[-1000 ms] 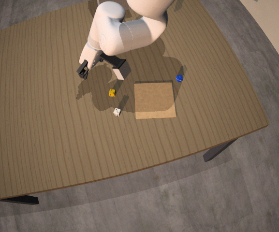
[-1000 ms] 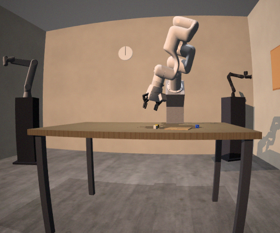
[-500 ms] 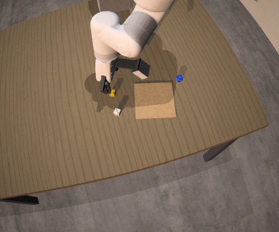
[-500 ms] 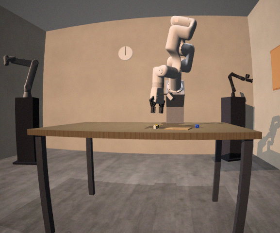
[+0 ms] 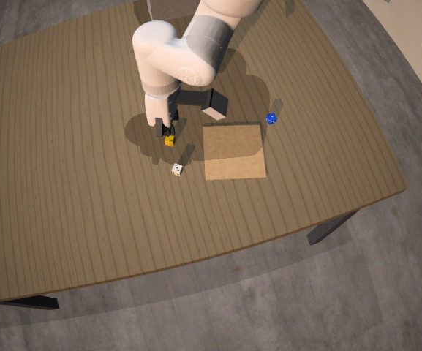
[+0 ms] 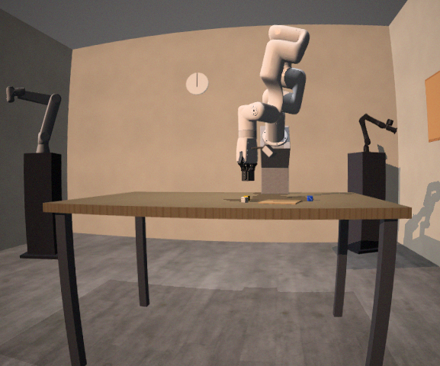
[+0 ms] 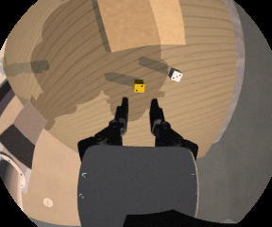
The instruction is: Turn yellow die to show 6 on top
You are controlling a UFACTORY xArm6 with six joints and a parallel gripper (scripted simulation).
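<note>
Right now the yellow die is 90 mm below my hand. Also, from my hand: white die: 70 mm ahead, 30 mm to the right, 90 mm below; then tan mat: 100 mm ahead, 110 mm to the left, 100 mm below; then blue die: 80 mm ahead, 240 mm to the left, 90 mm below.
</note>
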